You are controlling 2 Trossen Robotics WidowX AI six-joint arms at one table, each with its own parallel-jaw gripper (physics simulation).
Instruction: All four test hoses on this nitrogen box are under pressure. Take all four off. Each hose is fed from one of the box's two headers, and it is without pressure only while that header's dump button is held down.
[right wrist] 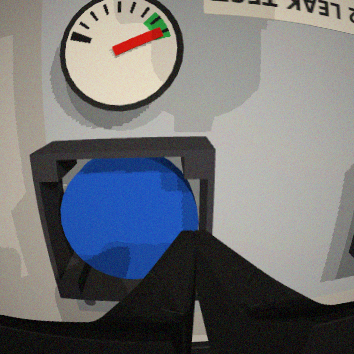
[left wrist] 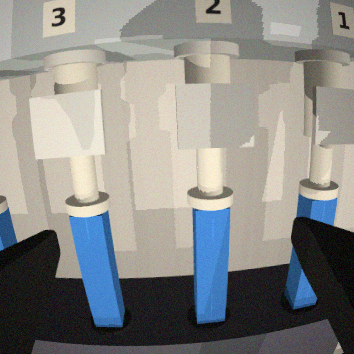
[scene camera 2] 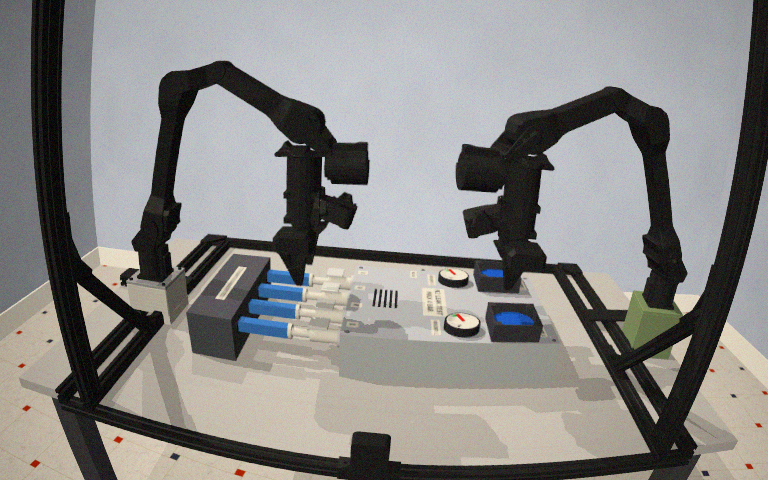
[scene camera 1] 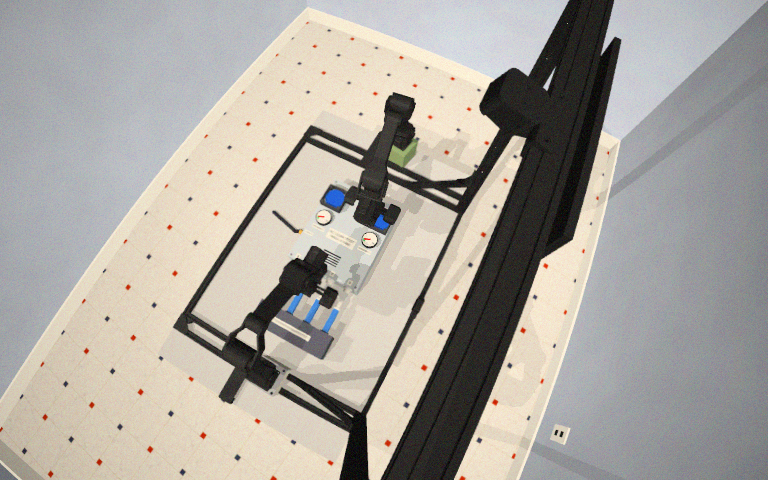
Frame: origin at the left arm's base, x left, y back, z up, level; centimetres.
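Seen in the pictures: left gripper, fingertip midpoint: (left wrist: pixel 176 238) (scene camera 2: pixel 304 274); right gripper, fingertip midpoint: (right wrist: pixel 192 241) (scene camera 2: pixel 507 289); left arm's base at its link origin: (scene camera 2: pixel 155 274) (scene camera 1: pixel 267 375); right arm's base at its link origin: (scene camera 2: pixel 657 302) (scene camera 1: pixel 401 142).
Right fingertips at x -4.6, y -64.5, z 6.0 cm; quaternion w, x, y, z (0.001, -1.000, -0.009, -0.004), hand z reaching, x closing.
Observation:
Pixels of each thing's middle, then the offset from my right fingertips to it. "spot": a spot on its surface instead.
- dark block at a spot on its surface: (scene camera 2: pixel 212 316) spot: dz -5.9, dx -8.1, dy +46.3 cm
- box's at a spot on its surface: (scene camera 2: pixel 453 362) spot: dz -9.7, dx -7.5, dy +7.9 cm
- blue dump button at the middle of its body: (right wrist: pixel 129 213) (scene camera 2: pixel 512 327) (scene camera 1: pixel 380 221) dz -5.4, dx -2.9, dy -1.5 cm
- button's gauge at a spot on its surface: (right wrist: pixel 120 55) (scene camera 2: pixel 464 320) spot: dz -4.4, dx -3.0, dy +6.7 cm
Four blue hoses (scene camera 2: pixel 280 292) (left wrist: pixel 212 265) run from a dark block (scene camera 2: pixel 212 316) to pale fittings at the box's (scene camera 2: pixel 453 362) ports. In the left wrist view ports 3, 2 and 1 show, with part of another hose at the left edge. My left gripper (left wrist: pixel 176 238) (scene camera 2: pixel 298 280) is open above the hoses; hoses 3 and 2 show between its fingertips, nothing held. My right gripper (right wrist: pixel 192 241) (scene camera 2: pixel 512 284) is shut and empty, above the right edge of one blue dump button (right wrist: pixel 125 215) (scene camera 2: pixel 514 318). That button's gauge (right wrist: pixel 120 55) (scene camera 2: pixel 461 324) reads in the green. The other button (scene camera 2: pixel 491 272) (scene camera 1: pixel 335 198) stands beyond.
The other gauge (scene camera 2: pixel 453 276) (scene camera 1: pixel 323 216) sits beside the far button. Dark square guards (right wrist: pixel 132 146) surround the buttons. A black frame (scene camera 1: pixel 249 223) borders the work area. A green block (scene camera 1: pixel 403 153) (scene camera 2: pixel 651 322) stands under the right arm's base.

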